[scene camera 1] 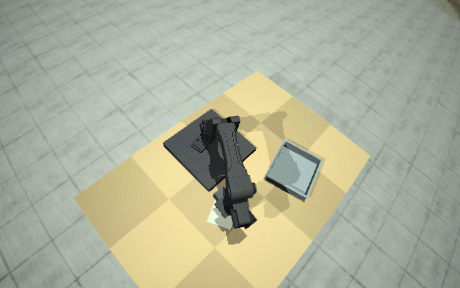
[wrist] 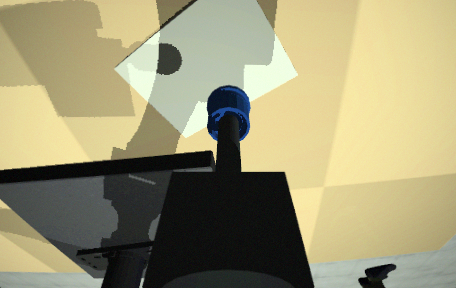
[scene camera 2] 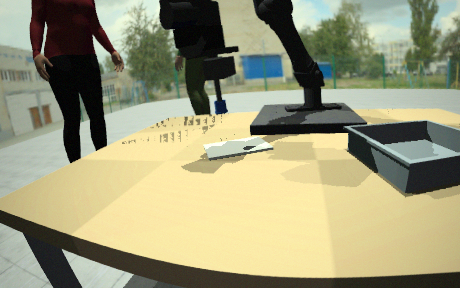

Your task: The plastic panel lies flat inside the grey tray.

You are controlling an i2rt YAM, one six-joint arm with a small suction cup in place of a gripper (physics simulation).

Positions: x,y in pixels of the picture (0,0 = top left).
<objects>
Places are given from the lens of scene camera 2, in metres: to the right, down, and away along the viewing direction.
my suction cup (scene camera 2: 220,107): -0.02, -0.08, 0.53
grey tray (scene camera 2: 411,154): 0.37, 0.02, 0.39
</objects>
